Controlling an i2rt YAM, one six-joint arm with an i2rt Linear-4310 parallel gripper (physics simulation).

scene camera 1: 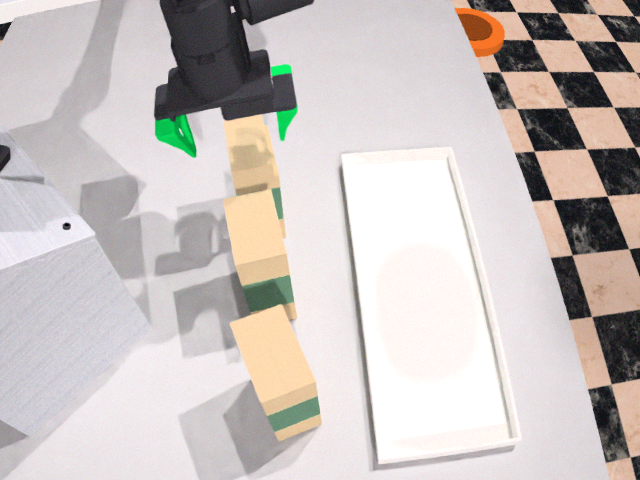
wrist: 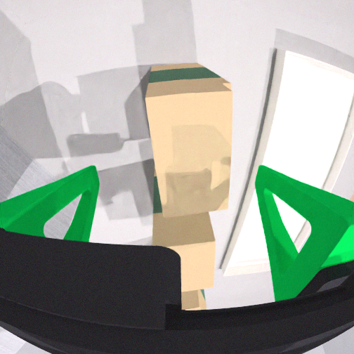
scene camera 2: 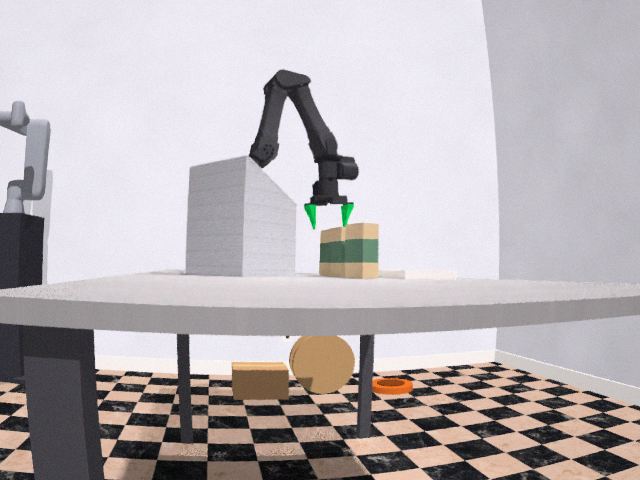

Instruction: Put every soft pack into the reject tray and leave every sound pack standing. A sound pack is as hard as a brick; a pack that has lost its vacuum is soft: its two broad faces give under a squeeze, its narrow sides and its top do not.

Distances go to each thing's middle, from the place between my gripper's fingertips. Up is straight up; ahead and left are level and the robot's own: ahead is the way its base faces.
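White reject tray (scene camera 1: 439, 385), which I see: 13 cm below my hand, 9 cm to the right of it, 21 cm ahead of it.
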